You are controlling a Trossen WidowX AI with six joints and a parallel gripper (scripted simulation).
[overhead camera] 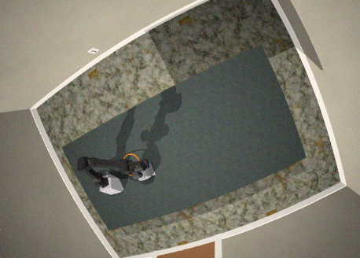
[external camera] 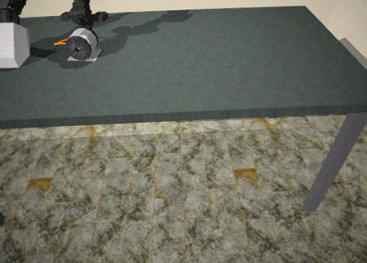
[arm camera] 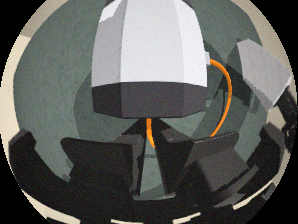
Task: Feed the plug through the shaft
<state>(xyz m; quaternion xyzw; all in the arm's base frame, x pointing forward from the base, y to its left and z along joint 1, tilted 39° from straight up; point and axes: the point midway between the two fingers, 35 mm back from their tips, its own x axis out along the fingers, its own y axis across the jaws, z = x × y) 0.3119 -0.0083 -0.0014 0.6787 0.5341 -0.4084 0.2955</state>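
Now: the grey plug 5 cm to the right of my hand, 3 cm below it and 1 cm behind it.
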